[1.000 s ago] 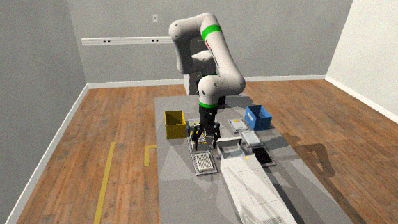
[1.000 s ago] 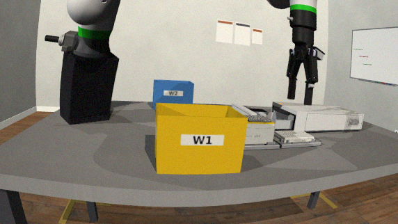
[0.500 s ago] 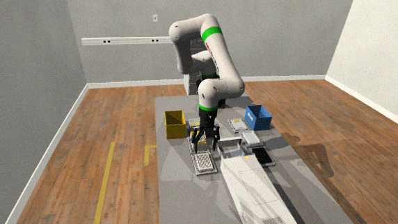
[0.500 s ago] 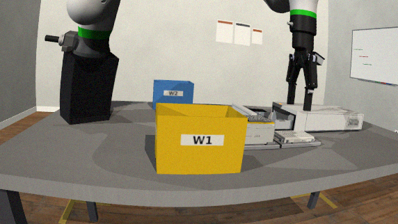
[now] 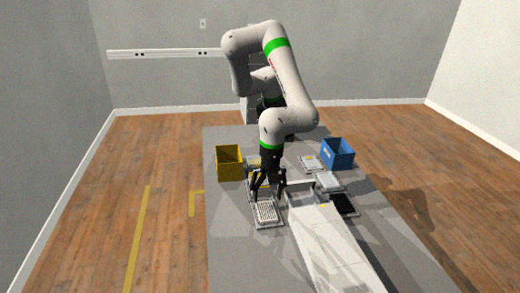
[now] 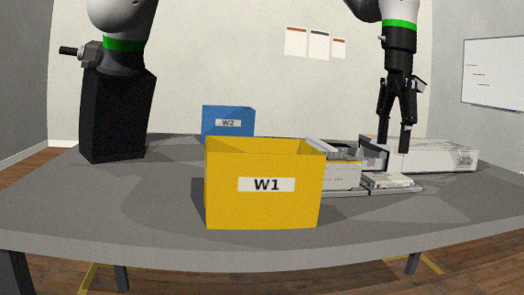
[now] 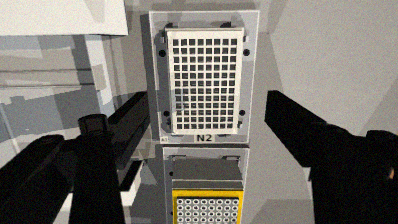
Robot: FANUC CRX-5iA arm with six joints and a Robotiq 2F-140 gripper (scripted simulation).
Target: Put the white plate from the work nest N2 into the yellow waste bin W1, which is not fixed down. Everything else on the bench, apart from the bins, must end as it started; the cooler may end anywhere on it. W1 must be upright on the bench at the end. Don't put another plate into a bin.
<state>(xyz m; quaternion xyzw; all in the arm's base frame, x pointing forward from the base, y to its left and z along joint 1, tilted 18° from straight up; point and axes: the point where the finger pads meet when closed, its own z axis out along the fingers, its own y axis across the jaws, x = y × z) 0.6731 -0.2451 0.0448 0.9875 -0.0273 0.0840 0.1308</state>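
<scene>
The white plate lies 10 cm below my hand. The rest, counted from my hand: yellow-topped plate: 18 cm behind, 6 cm below, 1 cm to the left; then grey nest: 11 cm below; then yellow bin W1: 36 cm behind, 11 cm to the right, 8 cm below.
</scene>
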